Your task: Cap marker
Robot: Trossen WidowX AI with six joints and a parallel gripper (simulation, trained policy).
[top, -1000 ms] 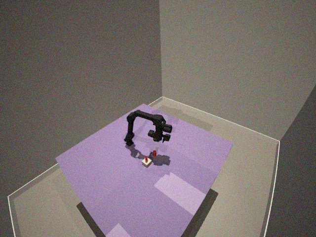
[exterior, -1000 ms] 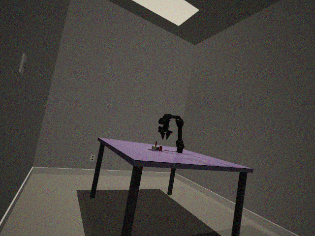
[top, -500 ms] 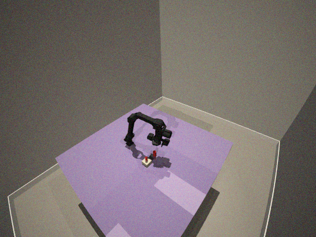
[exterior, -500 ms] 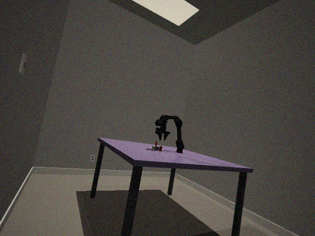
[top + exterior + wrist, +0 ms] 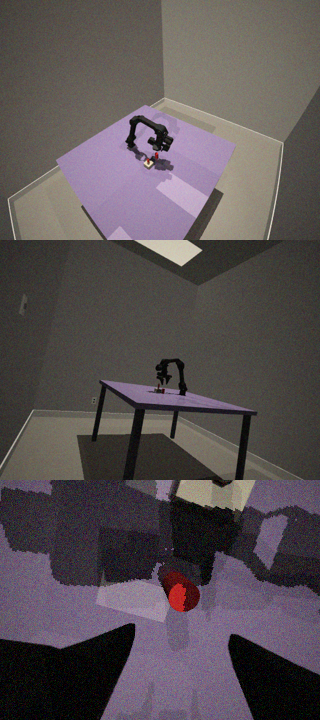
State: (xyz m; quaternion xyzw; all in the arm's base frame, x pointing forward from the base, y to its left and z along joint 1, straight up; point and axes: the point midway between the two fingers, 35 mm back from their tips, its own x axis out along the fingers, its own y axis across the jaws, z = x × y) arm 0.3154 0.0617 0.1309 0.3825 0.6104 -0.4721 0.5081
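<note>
The red cap is 70 mm below my gripper tip, 10 mm to the right of it and 10 mm behind it. Round my gripper tip: holder block: 120 mm to the right, 80 mm below; red marker: 120 mm to the right, 30 mm below.
</note>
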